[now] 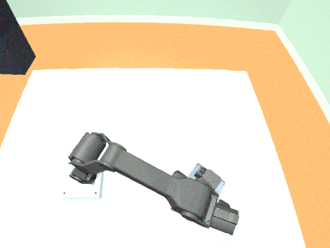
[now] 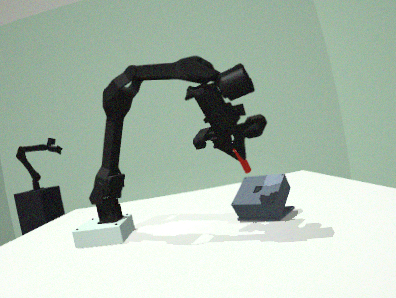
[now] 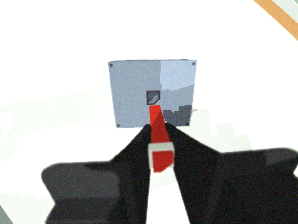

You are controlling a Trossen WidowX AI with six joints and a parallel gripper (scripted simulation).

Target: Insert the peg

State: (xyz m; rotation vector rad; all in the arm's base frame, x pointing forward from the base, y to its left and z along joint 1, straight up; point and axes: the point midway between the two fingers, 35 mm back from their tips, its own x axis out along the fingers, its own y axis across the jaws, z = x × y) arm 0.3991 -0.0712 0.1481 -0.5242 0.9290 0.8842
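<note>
Now: gripper tip 11 cm above the sloped panel, 5 cm to the right of it and 4 cm short of it. Also, from my gripper tip: red peg 1 cm to the right, 1 cm behind, 1 cm above.
</note>
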